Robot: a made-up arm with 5 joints.
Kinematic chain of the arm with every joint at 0, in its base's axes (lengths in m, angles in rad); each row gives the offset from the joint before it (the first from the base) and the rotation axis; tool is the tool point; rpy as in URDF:
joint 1: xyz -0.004 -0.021 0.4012 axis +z
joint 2: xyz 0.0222 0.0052 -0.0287 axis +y
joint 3: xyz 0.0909 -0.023 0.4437 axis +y
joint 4: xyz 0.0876 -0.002 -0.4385 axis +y
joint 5: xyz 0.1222 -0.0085 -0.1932 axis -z
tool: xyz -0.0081 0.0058 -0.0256 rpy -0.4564 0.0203 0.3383
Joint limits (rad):
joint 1: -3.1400..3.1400
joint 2: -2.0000..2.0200
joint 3: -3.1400..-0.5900
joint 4: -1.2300..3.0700
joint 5: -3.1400..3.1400
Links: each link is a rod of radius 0.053 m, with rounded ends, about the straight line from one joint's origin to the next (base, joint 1, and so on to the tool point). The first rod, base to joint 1, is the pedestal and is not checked.
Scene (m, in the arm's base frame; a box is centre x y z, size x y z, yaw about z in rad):
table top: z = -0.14
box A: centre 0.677 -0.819 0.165 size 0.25 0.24 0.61 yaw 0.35
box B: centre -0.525 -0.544 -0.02 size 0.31 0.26 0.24 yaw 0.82
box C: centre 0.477 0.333 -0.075 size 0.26 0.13 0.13 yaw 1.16
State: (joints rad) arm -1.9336 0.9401 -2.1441 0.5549 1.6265
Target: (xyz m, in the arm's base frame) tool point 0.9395 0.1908 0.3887
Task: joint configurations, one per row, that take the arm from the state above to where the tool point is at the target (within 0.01 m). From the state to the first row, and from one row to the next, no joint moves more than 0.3 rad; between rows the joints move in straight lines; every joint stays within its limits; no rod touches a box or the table.
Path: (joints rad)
1: -1.6614 0.8616 -2.1338 0.5773 1.6240
2: -1.3892 0.7831 -2.1234 0.5998 1.6215
3: -1.1170 0.7047 -2.1131 0.6222 1.6190
4: -0.8448 0.6262 -2.1027 0.6446 1.6166
5: -0.5731 0.6250 -2.0122 0.6990 1.6119
6: -0.3015 0.6238 -1.9216 0.7534 1.6072
7: -0.0298 0.6226 -1.8310 0.8078 1.6025
8: 0.2419 0.6214 -1.7404 0.8622 1.5978

